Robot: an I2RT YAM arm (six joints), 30 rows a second.
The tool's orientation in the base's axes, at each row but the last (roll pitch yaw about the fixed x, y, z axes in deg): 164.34, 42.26, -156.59; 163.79, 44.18, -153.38; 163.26, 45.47, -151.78; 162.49, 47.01, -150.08
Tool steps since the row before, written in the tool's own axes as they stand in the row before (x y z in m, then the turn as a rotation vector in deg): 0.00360, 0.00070, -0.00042, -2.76, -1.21, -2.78; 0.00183, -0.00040, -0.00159, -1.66, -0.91, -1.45; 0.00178, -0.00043, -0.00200, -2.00, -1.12, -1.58; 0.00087, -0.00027, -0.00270, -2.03, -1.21, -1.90
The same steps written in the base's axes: -0.00303, -0.00070, -0.00198, 1.19, -1.57, 3.60; -0.00168, -0.00177, -0.00026, 0.93, -0.97, 1.97; -0.00176, -0.00206, -0.00001, 1.21, -1.08, 2.26; -0.00156, -0.00213, 0.00106, 1.14, -1.33, 2.47
